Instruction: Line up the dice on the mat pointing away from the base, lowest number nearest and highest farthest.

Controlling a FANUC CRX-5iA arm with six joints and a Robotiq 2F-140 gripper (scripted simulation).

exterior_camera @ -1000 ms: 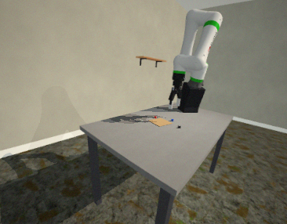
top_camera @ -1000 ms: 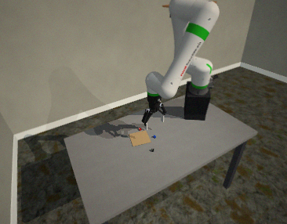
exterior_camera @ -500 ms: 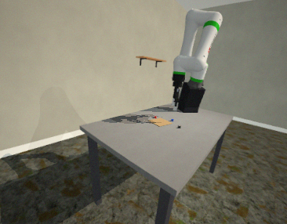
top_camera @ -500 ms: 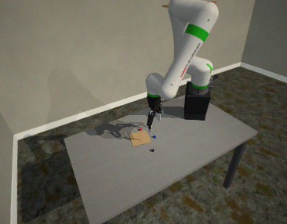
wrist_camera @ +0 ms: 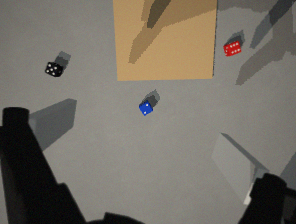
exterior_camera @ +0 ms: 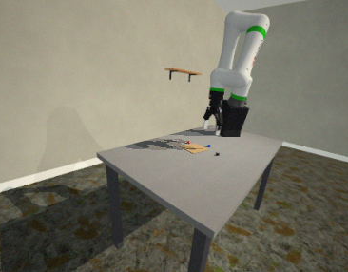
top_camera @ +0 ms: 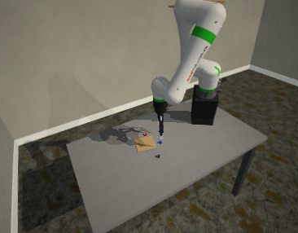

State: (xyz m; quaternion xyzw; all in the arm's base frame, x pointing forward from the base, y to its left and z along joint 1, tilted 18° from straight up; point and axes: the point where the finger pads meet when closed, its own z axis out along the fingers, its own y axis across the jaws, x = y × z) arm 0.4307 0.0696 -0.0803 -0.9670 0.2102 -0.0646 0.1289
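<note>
My gripper is now 110 mm above the blue die. The rest, counted from my hand: black die: 120 mm to the left, 110 mm below, 80 mm ahead; red die: 140 mm to the right, 110 mm below, 60 mm ahead; tan mat: 120 mm below, 100 mm ahead, 50 mm to the right.
</note>
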